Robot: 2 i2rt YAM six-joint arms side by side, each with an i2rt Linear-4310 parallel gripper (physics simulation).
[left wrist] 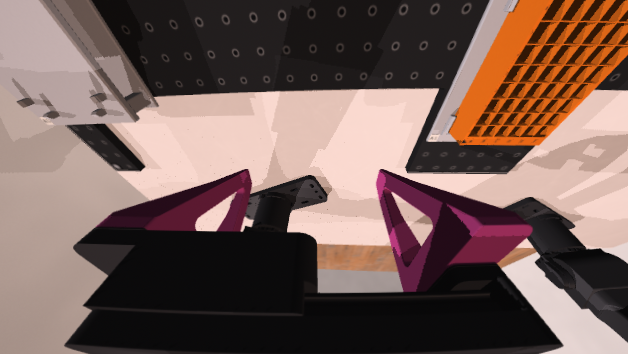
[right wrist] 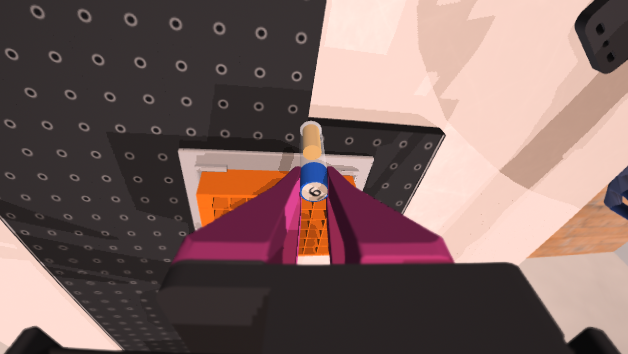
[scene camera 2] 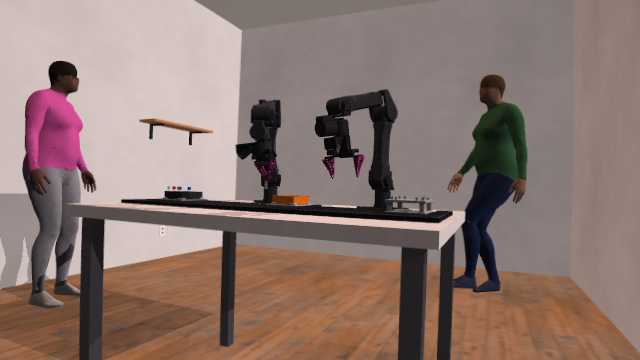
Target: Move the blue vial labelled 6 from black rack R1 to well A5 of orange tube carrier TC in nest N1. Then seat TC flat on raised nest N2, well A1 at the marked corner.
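Pixels of known places: left gripper, fingertip midpoint: (left wrist: 314, 176) (scene camera 2: 345, 177); right gripper, fingertip midpoint: (right wrist: 313, 177) (scene camera 2: 267, 180); left arm's base at its link origin: (left wrist: 277, 198) (scene camera 2: 382, 209); right arm's base at its link origin: (left wrist: 533, 218).
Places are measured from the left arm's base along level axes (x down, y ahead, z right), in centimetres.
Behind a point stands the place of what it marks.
Observation:
The blue vial labelled 6 (right wrist: 313, 172) {y 3.6, x -11.2, z 46.7 cm} is held by its cap between the fingertips of my right gripper (right wrist: 313, 177) {y 3.8, x -10.2, z 45.4 cm} (scene camera 2: 266, 177) {y 3.8, x -10.2, z 45.4 cm}, above the orange tube carrier TC. TC (scene camera 2: 290, 200) {y 16.2, x -3.2, z 35.6 cm} (left wrist: 492, 75) {y 11.0, x -3.6, z 31.9 cm} (right wrist: 225, 184) {y 11.3, x -3.5, z 41.4 cm} sits in the light-grey nest N1 (left wrist: 440, 131) {y 5.1, x -1.7, z 28.5 cm} (right wrist: 187, 172) {y 14.5, x -1.7, z 42.3 cm}, partly hidden by the right fingers in the right wrist view. My left gripper (scene camera 2: 344, 176) {y 13.6, x -12.0, z 16.2 cm} (left wrist: 314, 176) {y 13.6, x -12.0, z 16.2 cm} is open and empty, high above the table between N1 and N2. The raised nest N2 (scene camera 2: 410, 202) {y 40.7, x -4.6, z -1.0 cm} (left wrist: 65, 60) {y 29.1, x -5.3, z -0.4 cm} stands near the table's right end. The black rack R1 (scene camera 2: 183, 195) {y 1.7, x -3.3, z 78.2 cm} stands toward the left end, with several capped vials in it.
A black perforated board (scene camera 2: 350, 209) {y 21.1, x -1.0, z 14.7 cm} (left wrist: 300, 62) {y 18.8, x -1.3, z 16.7 cm} (right wrist: 100, 80) {y 15.6, x -1.3, z 50.9 cm} runs along the table (scene camera 2: 260, 226) {y 57.1, x 2.0, z 40.7 cm} under the nests and rack. The right arm's base (left wrist: 547, 212) {y -24.0, x -1.0, z 47.8 cm} shows at the right of the left wrist view. Two people stand beyond the table ends, one in pink (scene camera 2: 52, 130), one in green (scene camera 2: 500, 135).

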